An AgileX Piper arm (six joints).
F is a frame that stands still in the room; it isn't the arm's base.
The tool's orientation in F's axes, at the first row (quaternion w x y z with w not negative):
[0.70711, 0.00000, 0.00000, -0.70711]
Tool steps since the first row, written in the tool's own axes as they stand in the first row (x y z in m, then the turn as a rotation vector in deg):
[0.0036, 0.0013, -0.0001, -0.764, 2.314, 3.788]
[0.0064, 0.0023, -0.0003, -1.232, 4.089, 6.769]
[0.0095, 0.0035, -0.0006, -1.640, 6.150, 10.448]
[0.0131, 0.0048, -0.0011, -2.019, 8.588, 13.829]
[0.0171, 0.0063, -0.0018, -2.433, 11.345, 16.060]
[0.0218, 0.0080, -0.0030, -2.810, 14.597, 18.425]
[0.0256, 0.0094, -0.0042, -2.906, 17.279, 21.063]
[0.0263, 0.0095, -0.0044, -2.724, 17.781, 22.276]
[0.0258, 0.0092, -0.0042, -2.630, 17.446, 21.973]
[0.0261, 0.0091, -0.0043, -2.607, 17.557, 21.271]
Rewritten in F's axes. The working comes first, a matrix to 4 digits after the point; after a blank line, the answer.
The tool's axes in the first row as the columns of a matrix, in F's axes (used below as rounded here):
[0.0000, 1.0000, 0.0000]
[-1.0000, 0.0000, 0.0000]
[0.0000, 0.0000, 1.0000]

[0.0013, -0.0036, -0.0001, 2.314, 0.764, 3.788]
[0.0023, -0.0064, -0.0003, 4.089, 1.232, 6.769]
[0.0035, -0.0095, -0.0006, 6.150, 1.640, 10.448]
[0.0048, -0.0131, -0.0011, 8.588, 2.019, 13.829]
[0.0063, -0.0171, -0.0018, 11.345, 2.433, 16.060]
[0.0080, -0.0218, -0.0030, 14.597, 2.810, 18.425]
[0.0094, -0.0256, -0.0042, 17.279, 2.906, 21.063]
[0.0095, -0.0263, -0.0044, 17.781, 2.724, 22.276]
[0.0092, -0.0258, -0.0042, 17.446, 2.630, 21.973]
[0.0091, -0.0261, -0.0043, 17.557, 2.607, 21.271]

